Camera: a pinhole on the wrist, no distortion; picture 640 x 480 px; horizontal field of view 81.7 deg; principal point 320.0 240.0 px. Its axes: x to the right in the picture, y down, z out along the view. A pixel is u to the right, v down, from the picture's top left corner.
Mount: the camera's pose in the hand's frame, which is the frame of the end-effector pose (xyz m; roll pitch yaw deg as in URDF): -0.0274 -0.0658 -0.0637 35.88 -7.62 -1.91
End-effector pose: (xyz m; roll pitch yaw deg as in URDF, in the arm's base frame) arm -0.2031 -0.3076 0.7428 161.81 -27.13 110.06
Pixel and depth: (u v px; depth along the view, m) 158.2 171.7 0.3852
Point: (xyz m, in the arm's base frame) -0.4258 -0.4800 0.3846
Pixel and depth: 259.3 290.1 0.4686
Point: -0.3711 -0.3268 0.3011
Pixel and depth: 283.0 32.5 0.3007
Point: -0.5203 -0.4136 0.5344
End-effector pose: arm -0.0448 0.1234 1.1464 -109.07 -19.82 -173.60
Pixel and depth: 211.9 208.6 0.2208
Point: 0.1390 -0.0138 1.2618
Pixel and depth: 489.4 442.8 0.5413
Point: -0.1205 -0.4818 1.1466
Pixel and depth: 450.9 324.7 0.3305
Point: -0.0147 -0.1876 1.2590
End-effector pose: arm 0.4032 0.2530 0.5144 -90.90 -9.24 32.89
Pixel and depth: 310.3 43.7 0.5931
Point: 0.0999 0.3405 1.1519
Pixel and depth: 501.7 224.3 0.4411
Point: 0.2965 0.5576 0.8713
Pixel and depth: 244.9 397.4 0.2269
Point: 0.2067 0.3288 0.6111
